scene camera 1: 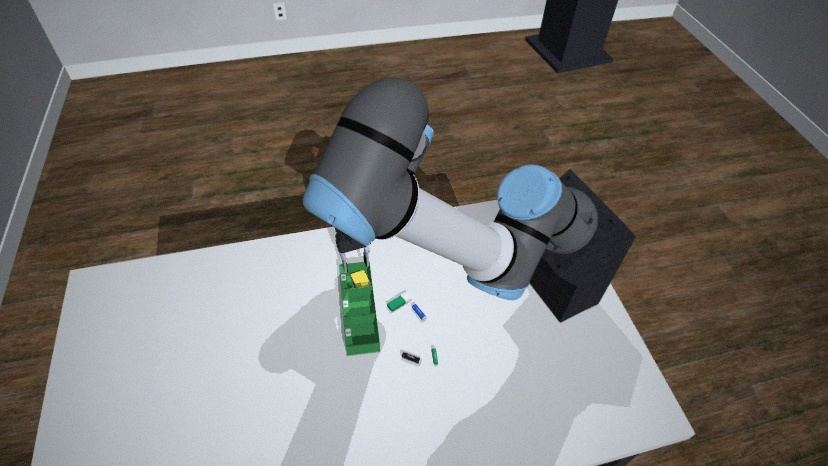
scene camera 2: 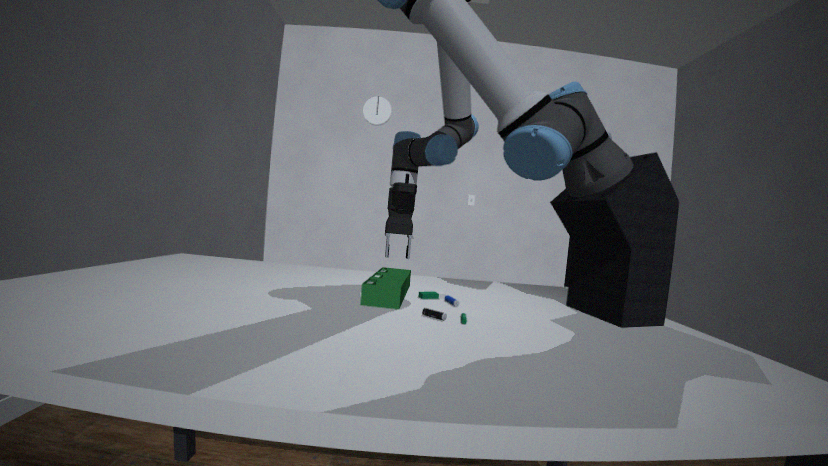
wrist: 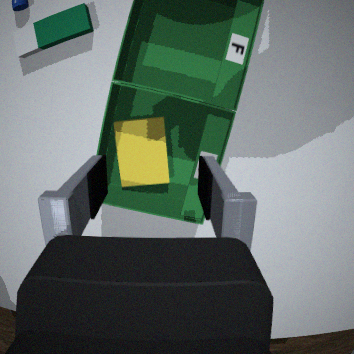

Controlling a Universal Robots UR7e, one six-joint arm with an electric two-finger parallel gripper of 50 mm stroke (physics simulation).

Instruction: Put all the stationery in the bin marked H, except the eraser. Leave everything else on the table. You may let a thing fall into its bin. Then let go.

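Seen in the pictures: gripper, fingertip midpoint: (scene camera 1: 355,266) (scene camera 2: 397,257) (wrist: 151,174); arm's base, link origin: (scene camera 1: 564,221) (scene camera 2: 599,178).
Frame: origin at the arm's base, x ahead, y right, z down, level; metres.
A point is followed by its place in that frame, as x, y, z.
A yellow block (scene camera 1: 360,278) @[0.427, 0.219, 0.309] (wrist: 143,155) @[0.428, 0.220, 0.308], like a pad of sticky notes, lies inside the end compartment of the green bin row, the bin marked H (scene camera 1: 348,284) @[0.462, 0.217, 0.318] (wrist: 212,135) @[0.476, 0.199, 0.283]. In the wrist view a finger partly covers that bin's label. My gripper (scene camera 1: 355,266) @[0.437, 0.215, 0.243] (scene camera 2: 397,256) @[0.437, 0.215, 0.243] (wrist: 151,174) @[0.437, 0.215, 0.243] is open and empty above this end of the row, apart from the yellow block. The eraser, a green block (scene camera 1: 396,303) @[0.361, 0.111, 0.312] (scene camera 2: 428,295) @[0.363, 0.102, 0.316] (wrist: 62,26) @[0.362, 0.117, 0.312] with a pale end, lies on the table beside the bins. The yellow block does not show in scene camera 2.
The bin marked F (wrist: 175,65) @[0.451, 0.150, 0.318] adjoins H; another compartment (scene camera 1: 362,327) @[0.466, 0.077, 0.319] follows. A blue battery-like cylinder (scene camera 1: 418,311) @[0.315, 0.068, 0.312] (scene camera 2: 451,301) @[0.316, 0.056, 0.317] (wrist: 20,4) @[0.321, 0.091, 0.313] lies near the eraser. A black cylinder (scene camera 1: 410,357) @[0.381, -0.048, 0.312] (scene camera 2: 433,314) @[0.381, -0.054, 0.317] and a small green cylinder (scene camera 1: 435,355) @[0.320, -0.063, 0.315] (scene camera 2: 463,318) @[0.327, -0.078, 0.315] lie farther along the table.
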